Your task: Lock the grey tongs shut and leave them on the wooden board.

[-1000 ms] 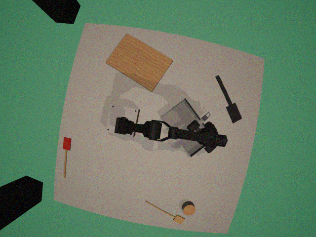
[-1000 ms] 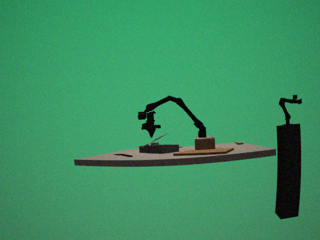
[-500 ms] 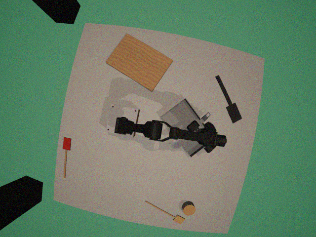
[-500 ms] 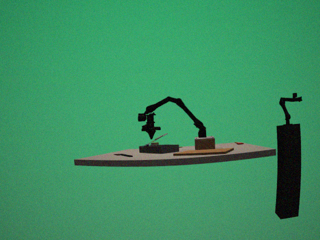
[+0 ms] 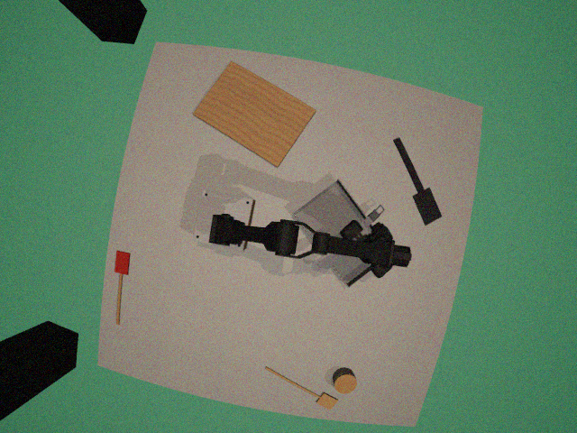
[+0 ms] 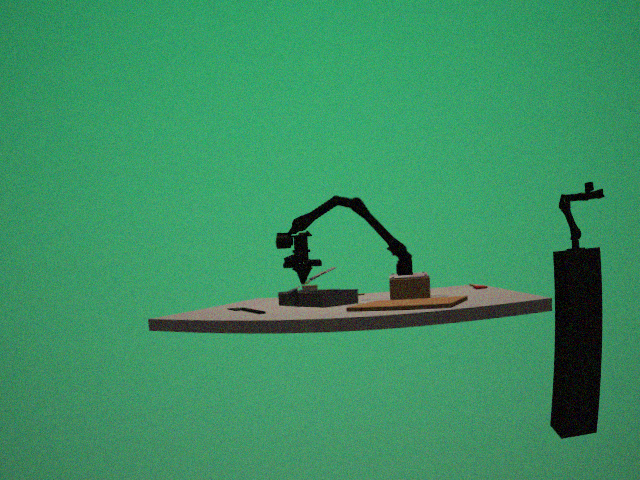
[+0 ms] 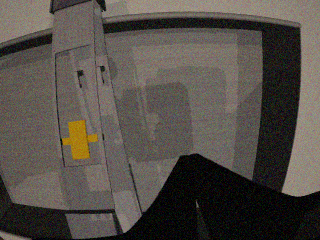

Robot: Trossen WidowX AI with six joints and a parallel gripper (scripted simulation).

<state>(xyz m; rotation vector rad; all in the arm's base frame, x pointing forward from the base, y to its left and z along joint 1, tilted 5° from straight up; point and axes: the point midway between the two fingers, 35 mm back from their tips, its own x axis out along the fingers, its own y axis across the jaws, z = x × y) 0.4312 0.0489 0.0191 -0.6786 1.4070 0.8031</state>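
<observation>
My gripper tip is 2 cm past the yellow mark, 4 cm to the right of it and 1 cm below it. From my gripper tip the other things lie so: roasting tin 6 cm behind, 3 cm to the left, 6 cm below; then black spatula 17 cm ahead, 25 cm to the left, 8 cm below; then round pot 8 cm ahead, 48 cm to the right, 5 cm below.
</observation>
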